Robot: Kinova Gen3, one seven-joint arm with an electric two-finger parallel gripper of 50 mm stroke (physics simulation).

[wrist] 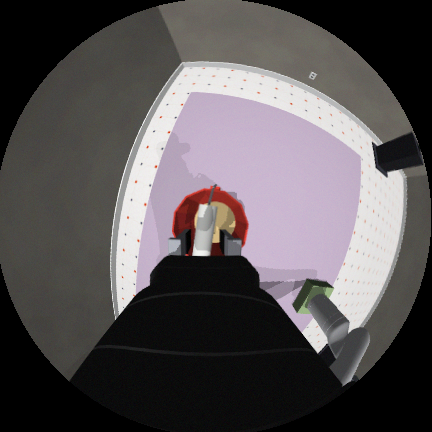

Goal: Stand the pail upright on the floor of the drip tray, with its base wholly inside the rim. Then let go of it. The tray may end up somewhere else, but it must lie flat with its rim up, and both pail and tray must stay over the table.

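Frame: origin at the arm's base, x back, y right, z up, level; metres.
Where they show: gripper, fingertip midpoint: (pixel 204 237); arm's base, origin of the base link: (pixel 316 302).
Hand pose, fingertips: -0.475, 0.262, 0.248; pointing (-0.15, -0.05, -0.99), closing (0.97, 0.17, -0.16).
Observation:
Things, the pixels of their centre, and the offset from my fingertips, as dx, dy, dz. "pt": a spot on its surface instead. Level surfaces: height alone.
- pail, body centre: (pixel 203 233) -0.013, -0.012, -0.076
- drip tray, surface spot: (pixel 242 220) pt +0.063, +0.018, -0.187
- lilac mat, its level: dz -0.311
The pail (pixel 202 241), a pale grey cylinder with a thin dark wire handle at its far end, shows over the drip tray in the wrist view. It looks tilted or on its side; whether it touches the tray floor cannot be told. The drip tray (pixel 242 220) is a red, many-sided ring with sloping walls and a tan round floor, rim up. My gripper (pixel 204 237) is open, one finger on each side of the pail, with visible gaps between them and it. The near end of the pail and the near part of the tray are hidden by the gripper body.
A lilac mat (pixel 280 165) lies on the white dotted table (pixel 225 80), which has a grey edge. A green block (pixel 313 296) with a grey jointed arm part (pixel 327 317) stands at the lower right. A black box-like object (pixel 399 154) shows at the right edge.

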